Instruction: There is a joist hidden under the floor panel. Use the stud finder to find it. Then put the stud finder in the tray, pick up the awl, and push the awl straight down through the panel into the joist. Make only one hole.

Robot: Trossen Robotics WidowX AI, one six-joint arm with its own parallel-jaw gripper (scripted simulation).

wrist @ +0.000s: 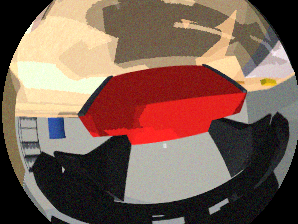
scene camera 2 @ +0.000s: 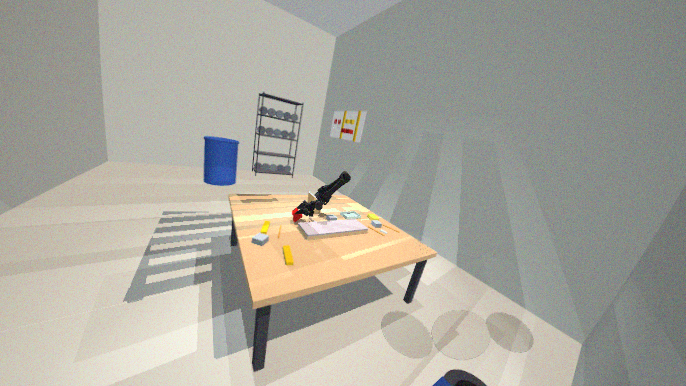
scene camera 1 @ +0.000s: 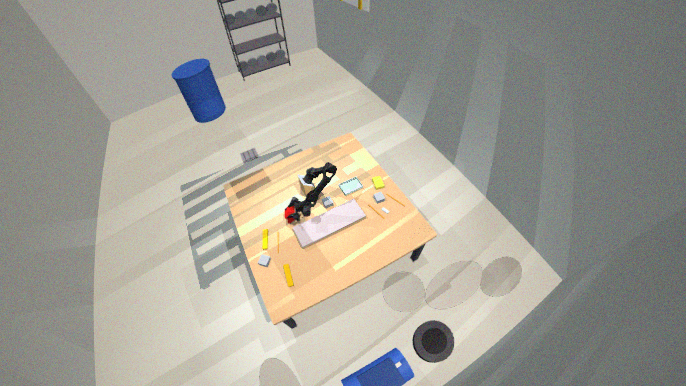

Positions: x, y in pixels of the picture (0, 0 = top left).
Labels:
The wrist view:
my gripper: 169, 123
red stud finder: 156, 104

